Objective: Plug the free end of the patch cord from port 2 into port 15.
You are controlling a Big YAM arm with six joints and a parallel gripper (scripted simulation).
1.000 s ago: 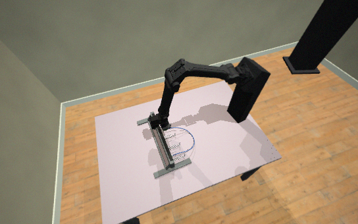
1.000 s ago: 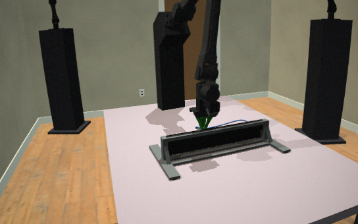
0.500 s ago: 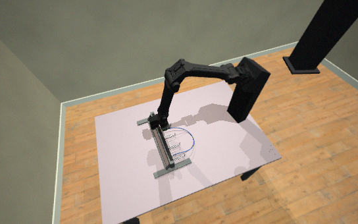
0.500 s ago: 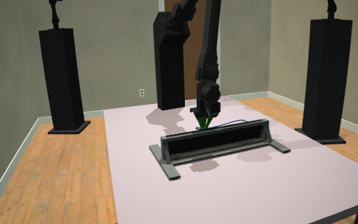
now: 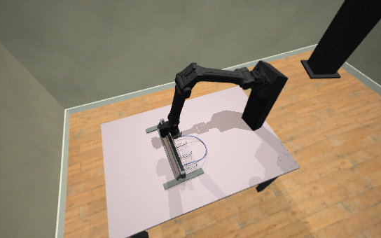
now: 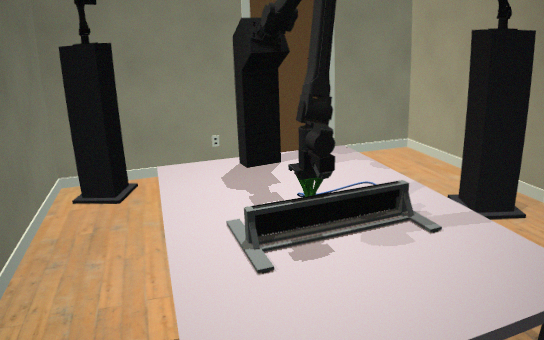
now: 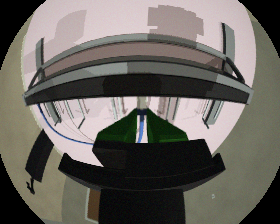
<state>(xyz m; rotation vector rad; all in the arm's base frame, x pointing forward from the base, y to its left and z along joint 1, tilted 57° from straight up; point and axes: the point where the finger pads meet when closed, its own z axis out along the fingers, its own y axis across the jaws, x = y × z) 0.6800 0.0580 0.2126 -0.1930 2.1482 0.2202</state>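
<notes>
My gripper is now 20 mm short of the plug and 10 mm to the right of it.
</notes>
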